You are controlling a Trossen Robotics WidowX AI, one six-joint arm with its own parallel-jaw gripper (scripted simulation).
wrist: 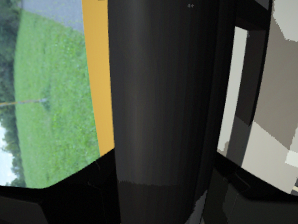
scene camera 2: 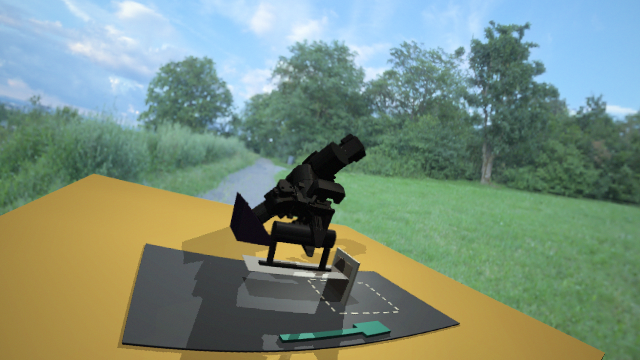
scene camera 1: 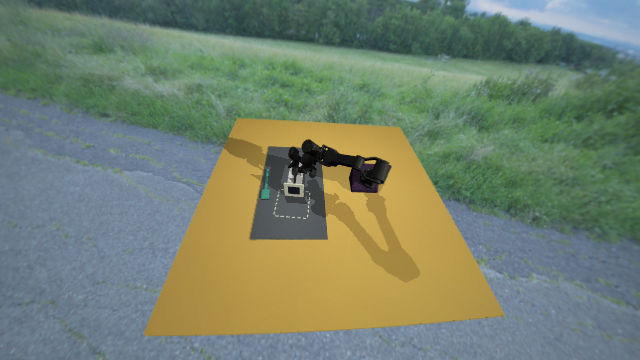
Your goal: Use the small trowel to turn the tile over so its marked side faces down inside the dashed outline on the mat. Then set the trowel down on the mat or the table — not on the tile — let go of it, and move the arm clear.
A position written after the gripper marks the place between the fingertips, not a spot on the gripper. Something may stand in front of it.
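Observation:
There's a light grey plate [scene camera 2: 284,232], and you'd find the plate [wrist: 183,87] on the wrist camera as well. You also get a dark mat [scene camera 2: 180,298], and that mat [scene camera 1: 267,225] is visible from scene camera 1 too. As for the gripper [scene camera 2: 314,252], it's there, and the wrist view has the gripper [wrist: 163,145] as well.

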